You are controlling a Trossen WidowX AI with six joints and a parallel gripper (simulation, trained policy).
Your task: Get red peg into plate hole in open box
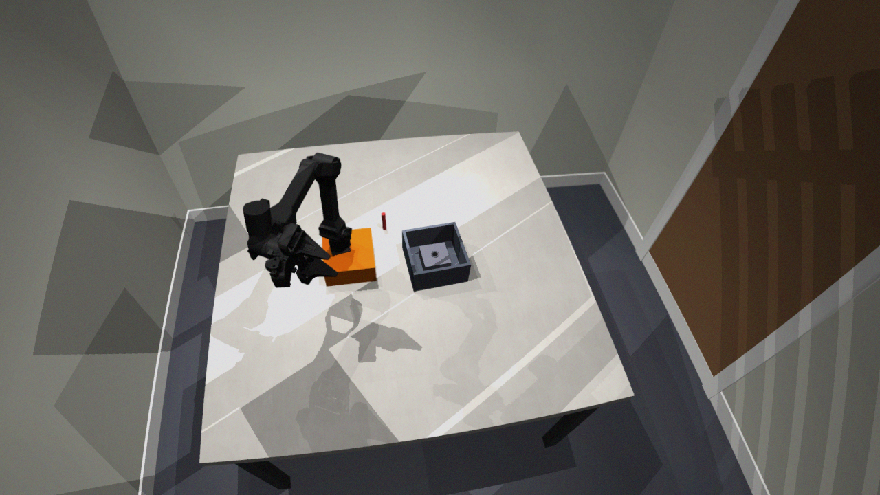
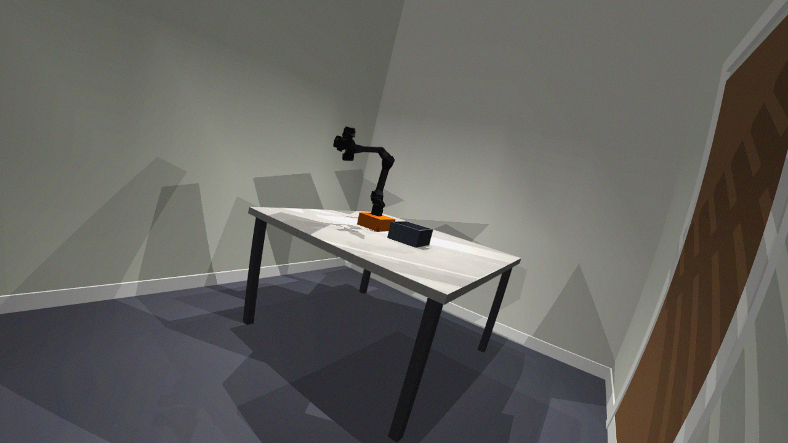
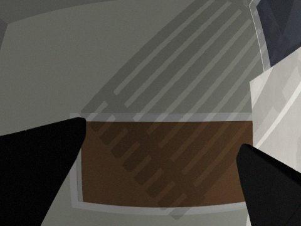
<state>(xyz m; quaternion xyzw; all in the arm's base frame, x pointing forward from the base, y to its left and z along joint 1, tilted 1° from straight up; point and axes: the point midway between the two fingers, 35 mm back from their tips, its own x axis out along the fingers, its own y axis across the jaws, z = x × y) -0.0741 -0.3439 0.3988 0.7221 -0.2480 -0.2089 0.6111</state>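
My gripper tip is now 470 mm to the right of the red peg, 430 mm above it and 230 mm short of it. The rest, counted from my gripper tip: grey plate: 430 mm below, 350 mm ahead, 250 mm to the left; then dark grey box: 450 mm below, 350 mm ahead, 250 mm to the left.
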